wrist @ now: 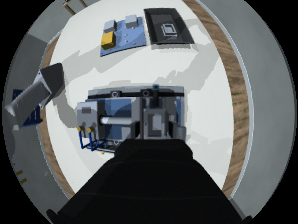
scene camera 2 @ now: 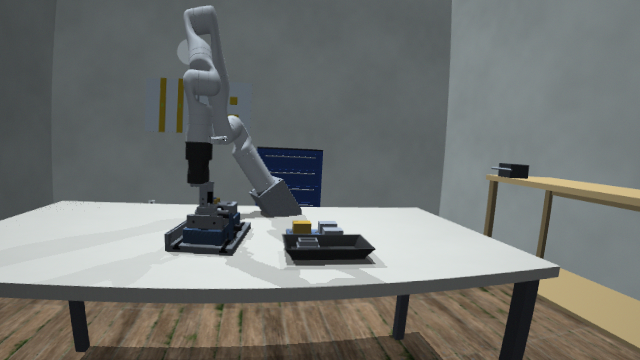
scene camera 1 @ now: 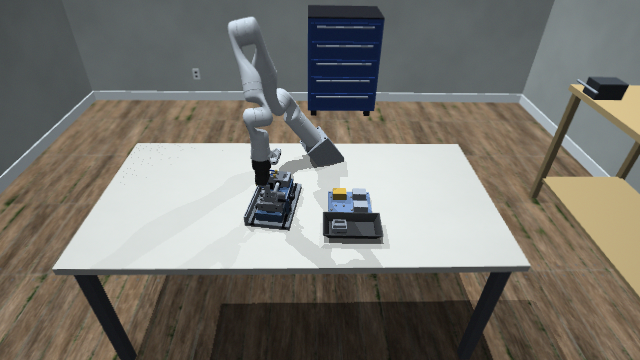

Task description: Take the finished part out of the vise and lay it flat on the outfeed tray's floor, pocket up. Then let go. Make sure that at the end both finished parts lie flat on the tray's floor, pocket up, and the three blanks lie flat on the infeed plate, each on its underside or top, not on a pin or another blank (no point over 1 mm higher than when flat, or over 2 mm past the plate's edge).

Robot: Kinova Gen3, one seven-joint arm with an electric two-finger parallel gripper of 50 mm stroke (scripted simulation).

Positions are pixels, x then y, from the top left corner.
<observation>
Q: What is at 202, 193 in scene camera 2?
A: My gripper.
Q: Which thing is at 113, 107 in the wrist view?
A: A vise.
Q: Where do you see a vise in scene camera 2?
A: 190, 235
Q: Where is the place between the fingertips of my gripper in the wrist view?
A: At 154, 127
</observation>
